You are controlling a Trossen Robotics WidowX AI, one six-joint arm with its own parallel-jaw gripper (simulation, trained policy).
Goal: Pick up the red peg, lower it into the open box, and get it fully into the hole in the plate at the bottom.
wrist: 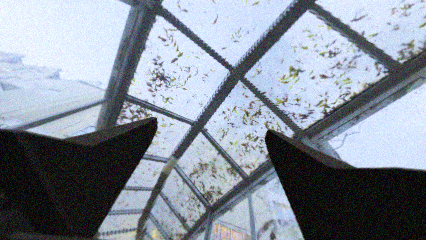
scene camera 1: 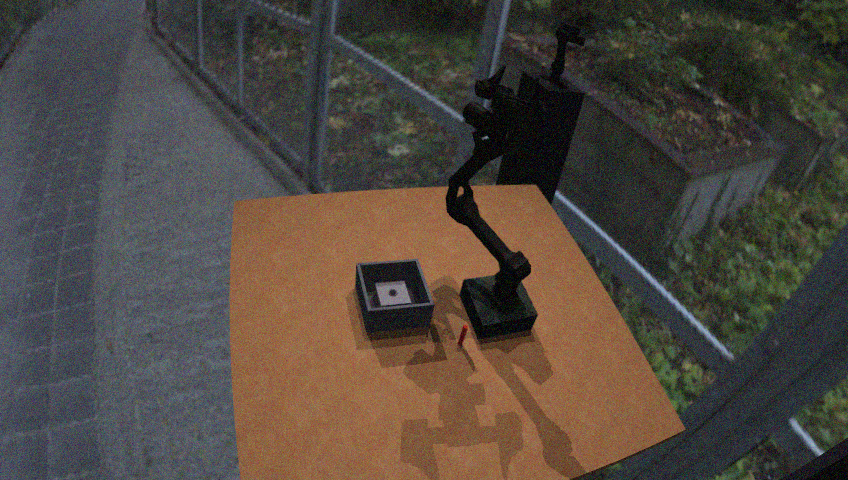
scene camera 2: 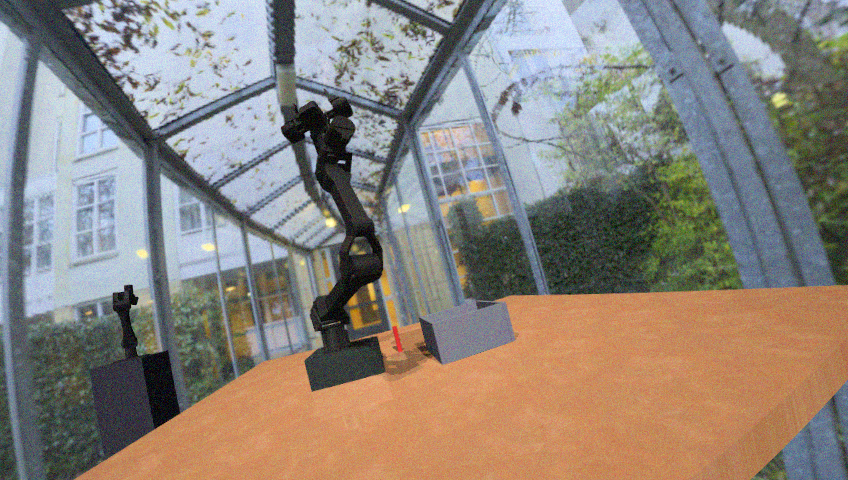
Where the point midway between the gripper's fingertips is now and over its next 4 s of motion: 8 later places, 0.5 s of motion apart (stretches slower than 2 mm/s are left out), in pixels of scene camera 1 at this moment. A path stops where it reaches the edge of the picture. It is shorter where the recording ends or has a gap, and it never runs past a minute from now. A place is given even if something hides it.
My gripper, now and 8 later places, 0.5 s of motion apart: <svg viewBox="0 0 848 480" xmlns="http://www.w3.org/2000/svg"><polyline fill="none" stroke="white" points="521,71 569,111 576,170 550,229 512,270 484,290 475,300 473,307 470,319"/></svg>
